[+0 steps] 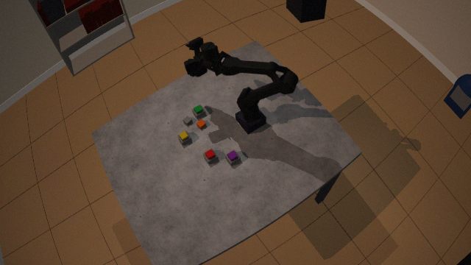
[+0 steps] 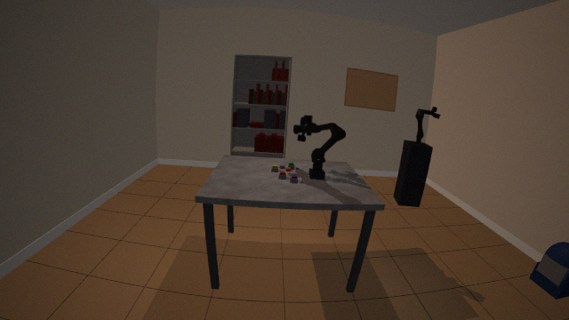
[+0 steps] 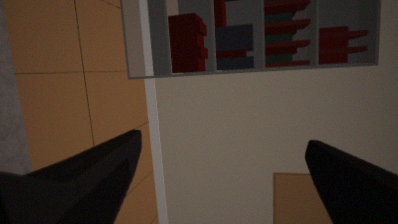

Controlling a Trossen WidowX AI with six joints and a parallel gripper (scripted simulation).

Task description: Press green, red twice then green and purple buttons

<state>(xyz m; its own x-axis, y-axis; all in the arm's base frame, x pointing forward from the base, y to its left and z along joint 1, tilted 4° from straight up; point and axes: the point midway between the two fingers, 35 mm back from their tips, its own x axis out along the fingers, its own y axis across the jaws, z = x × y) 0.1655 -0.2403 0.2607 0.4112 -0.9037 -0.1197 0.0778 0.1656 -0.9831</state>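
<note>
The green button lies 25 cm below my gripper tip, 15 cm to the left of it and 3 cm ahead of it. The rest, counted from my gripper tip: orange block (27 cm below, 22 cm to the left, 4 cm ahead); grey block (27 cm below, 17 cm to the left, 9 cm ahead); yellow button (26 cm to the left, 25 cm below, 13 cm ahead).
</note>
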